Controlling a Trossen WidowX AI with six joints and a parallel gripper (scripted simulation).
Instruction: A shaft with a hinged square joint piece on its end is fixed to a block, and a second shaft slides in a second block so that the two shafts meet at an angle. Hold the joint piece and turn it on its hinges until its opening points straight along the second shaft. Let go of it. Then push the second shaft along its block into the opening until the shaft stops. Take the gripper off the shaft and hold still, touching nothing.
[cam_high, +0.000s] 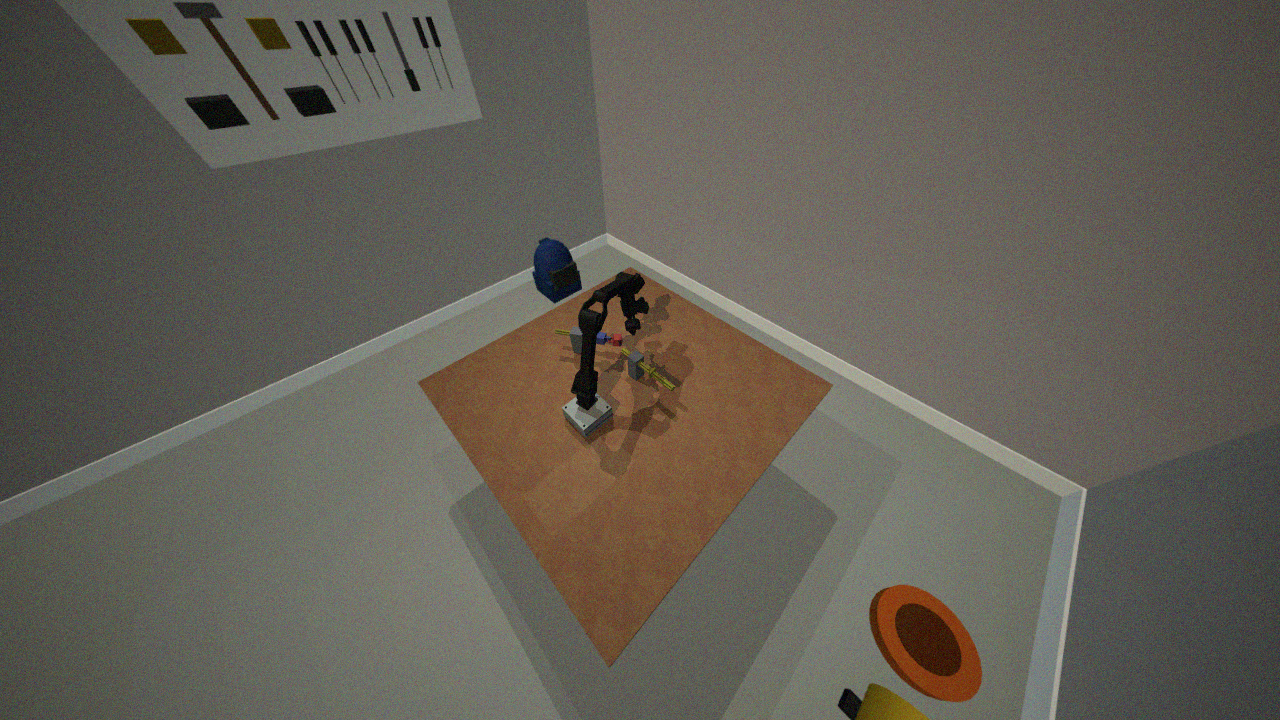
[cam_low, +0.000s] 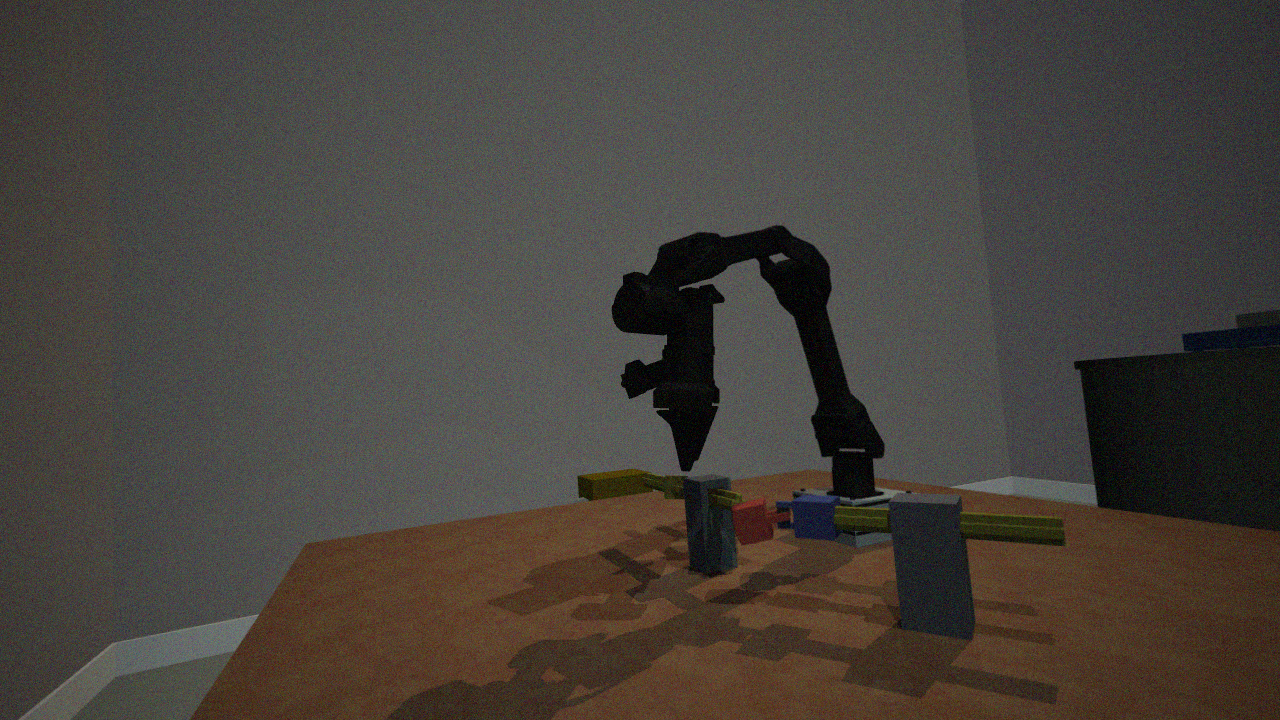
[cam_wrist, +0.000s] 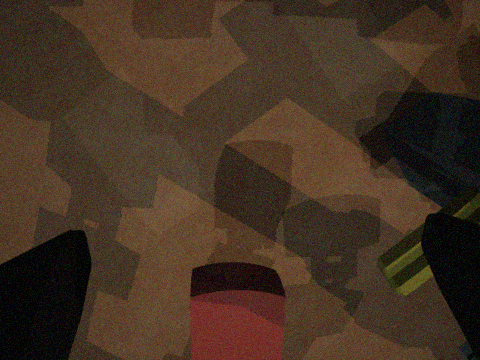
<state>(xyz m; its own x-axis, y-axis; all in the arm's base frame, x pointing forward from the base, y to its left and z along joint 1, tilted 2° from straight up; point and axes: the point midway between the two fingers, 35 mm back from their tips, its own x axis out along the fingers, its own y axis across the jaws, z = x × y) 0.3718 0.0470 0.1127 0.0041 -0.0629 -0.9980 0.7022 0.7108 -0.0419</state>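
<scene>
Now: the red piece 50 mm behind my gripper tip, 60 mm to the left of it and 70 mm below it.
</scene>
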